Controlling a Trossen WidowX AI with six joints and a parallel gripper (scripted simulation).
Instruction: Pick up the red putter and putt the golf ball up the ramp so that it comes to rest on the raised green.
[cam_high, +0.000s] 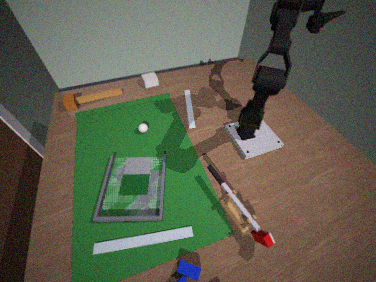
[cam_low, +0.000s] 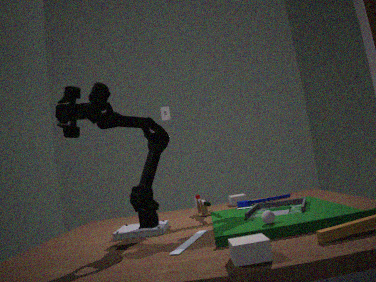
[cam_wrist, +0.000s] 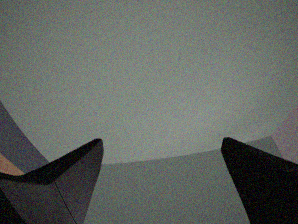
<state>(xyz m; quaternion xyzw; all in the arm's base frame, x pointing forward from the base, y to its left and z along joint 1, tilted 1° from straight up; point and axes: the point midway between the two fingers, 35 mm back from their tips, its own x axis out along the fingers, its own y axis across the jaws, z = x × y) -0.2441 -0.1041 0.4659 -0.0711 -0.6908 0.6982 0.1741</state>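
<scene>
Right now my gripper tip is 460 mm above the wooden stand, 440 mm short of it and 410 mm to the right of it. From my gripper tip the other things lie so: white golf ball 720 mm ahead, 470 mm below, 30 mm to the right.
</scene>
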